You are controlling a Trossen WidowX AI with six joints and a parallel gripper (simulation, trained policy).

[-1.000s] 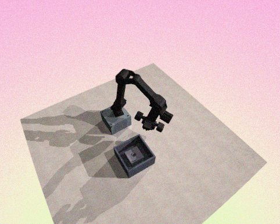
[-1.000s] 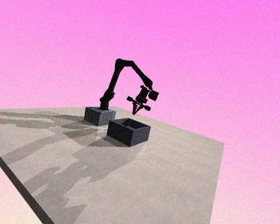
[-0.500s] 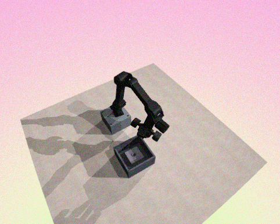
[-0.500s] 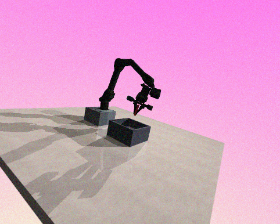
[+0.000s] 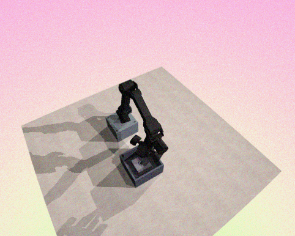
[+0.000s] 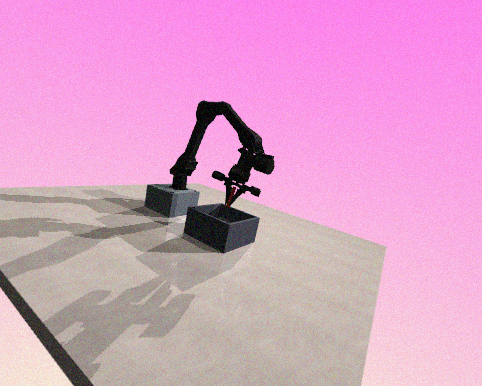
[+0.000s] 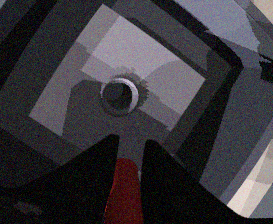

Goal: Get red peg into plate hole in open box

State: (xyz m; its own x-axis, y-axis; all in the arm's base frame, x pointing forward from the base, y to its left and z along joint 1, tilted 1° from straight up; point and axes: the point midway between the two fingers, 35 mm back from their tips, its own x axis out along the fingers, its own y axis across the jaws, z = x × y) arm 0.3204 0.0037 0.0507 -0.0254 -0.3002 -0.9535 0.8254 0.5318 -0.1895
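Now: gripper tip 1 cm short of the grey plate, 1 cm to the left of it and 8 cm above it. Also, from my gripper tip: grey box: 1 cm ahead, 1 cm to the right, 10 cm below; then red peg: 1 cm behind, 2 cm to the left, 3 cm above.
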